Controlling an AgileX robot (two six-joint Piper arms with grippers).
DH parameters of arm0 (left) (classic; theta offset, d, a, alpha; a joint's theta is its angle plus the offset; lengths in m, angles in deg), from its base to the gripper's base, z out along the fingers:
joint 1: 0 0.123 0 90
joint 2: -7.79 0 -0.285 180
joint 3: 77.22 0 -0.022 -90
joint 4: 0 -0.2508 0 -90
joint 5: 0 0 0.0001 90
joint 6: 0 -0.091 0 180
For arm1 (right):
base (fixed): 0 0 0 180
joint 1: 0 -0.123 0 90
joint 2: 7.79 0 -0.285 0
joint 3: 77.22 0 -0.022 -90
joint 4: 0 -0.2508 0 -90
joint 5: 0 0 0.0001 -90
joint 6: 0 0.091 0 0
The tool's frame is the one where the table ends.
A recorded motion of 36 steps. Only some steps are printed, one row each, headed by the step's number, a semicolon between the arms.
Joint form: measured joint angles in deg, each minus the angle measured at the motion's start. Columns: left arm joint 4, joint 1, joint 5, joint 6, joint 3, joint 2; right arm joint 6, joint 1, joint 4, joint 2, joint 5, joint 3.
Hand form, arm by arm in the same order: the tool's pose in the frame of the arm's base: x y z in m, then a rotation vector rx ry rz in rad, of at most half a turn. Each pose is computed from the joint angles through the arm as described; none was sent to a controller.
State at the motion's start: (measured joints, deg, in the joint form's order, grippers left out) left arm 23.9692 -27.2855 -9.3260 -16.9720 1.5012 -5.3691; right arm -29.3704 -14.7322 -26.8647 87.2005 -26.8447 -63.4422
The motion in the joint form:
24: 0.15 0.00 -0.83 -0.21 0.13 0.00; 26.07 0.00 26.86 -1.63 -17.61 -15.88
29: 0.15 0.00 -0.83 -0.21 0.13 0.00; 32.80 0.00 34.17 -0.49 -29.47 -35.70
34: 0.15 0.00 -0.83 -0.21 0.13 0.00; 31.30 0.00 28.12 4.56 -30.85 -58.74
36: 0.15 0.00 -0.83 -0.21 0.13 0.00; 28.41 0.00 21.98 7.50 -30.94 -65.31
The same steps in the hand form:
24: 0.0529 -0.0347 0.1832 0.3740 1.7542 -0.4903; 0.3205 0.0843 0.3588 -0.3715 2.3415 0.0962
29: 0.0529 -0.0347 0.1832 0.3740 1.7542 -0.4903; 0.3174 0.0735 0.4466 -0.2430 2.2282 0.0141
34: 0.0529 -0.0347 0.1832 0.3740 1.7542 -0.4903; 0.3129 0.0805 0.5327 -0.2182 1.9510 0.1652
36: 0.0529 -0.0347 0.1832 0.3740 1.7542 -0.4903; 0.3161 0.0899 0.5472 -0.2658 1.8853 0.2626

